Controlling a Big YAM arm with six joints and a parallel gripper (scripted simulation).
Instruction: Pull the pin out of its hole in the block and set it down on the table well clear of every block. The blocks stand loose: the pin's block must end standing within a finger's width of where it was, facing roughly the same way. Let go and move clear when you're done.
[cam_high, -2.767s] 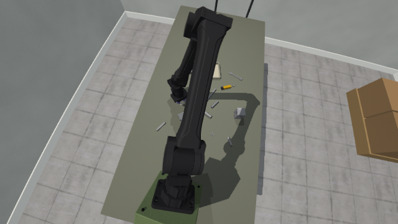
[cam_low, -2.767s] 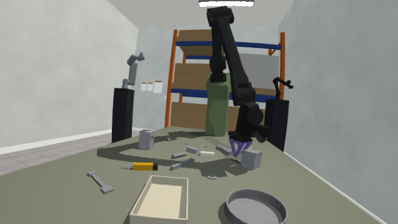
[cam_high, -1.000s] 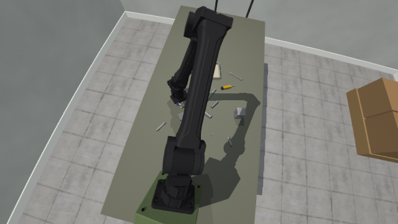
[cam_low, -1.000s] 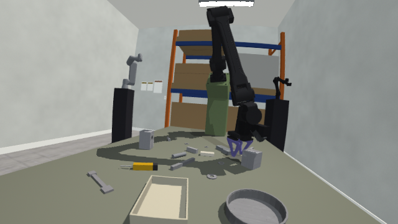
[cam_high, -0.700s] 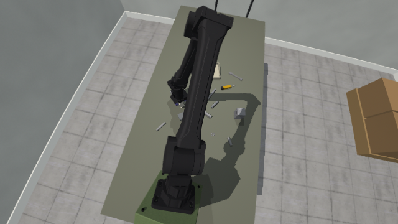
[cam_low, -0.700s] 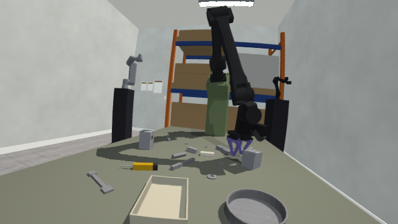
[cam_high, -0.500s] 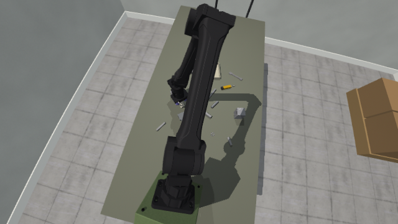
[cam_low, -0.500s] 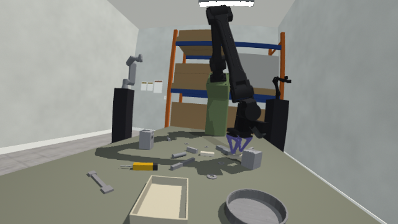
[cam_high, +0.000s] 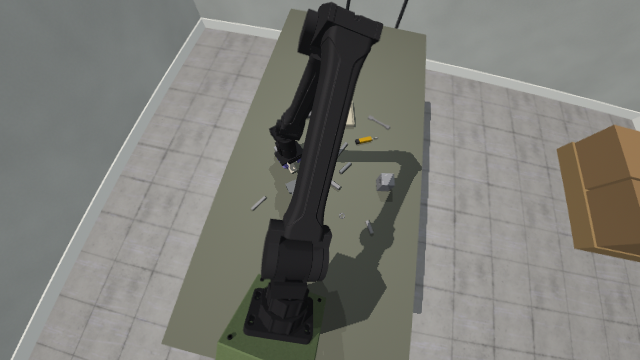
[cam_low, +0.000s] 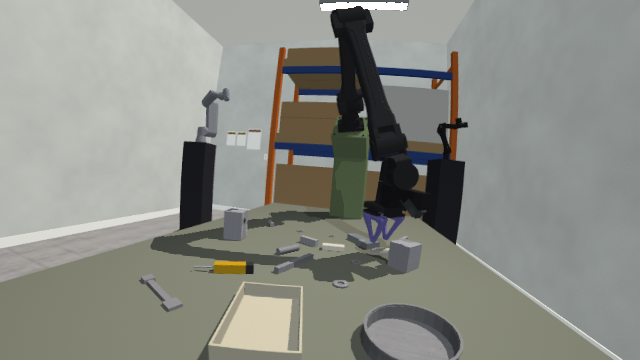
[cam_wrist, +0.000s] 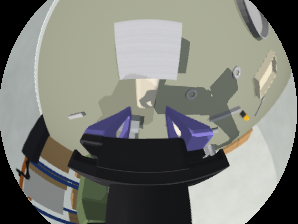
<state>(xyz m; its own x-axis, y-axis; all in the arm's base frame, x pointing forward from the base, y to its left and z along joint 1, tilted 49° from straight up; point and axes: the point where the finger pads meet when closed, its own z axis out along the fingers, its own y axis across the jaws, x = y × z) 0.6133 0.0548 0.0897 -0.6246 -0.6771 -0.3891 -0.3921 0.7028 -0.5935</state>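
Now: the cream pin 3 cm below my hand, 1 cm to the left of it and 1 cm ahead of it. Also, from my hand: cream tray: 30 cm ahead, 23 cm to the right, 4 cm below; cream piece: 11 cm to the right, 4 cm below, 4 cm behind; round grey dish: 32 cm ahead, 4 cm to the right, 4 cm below.
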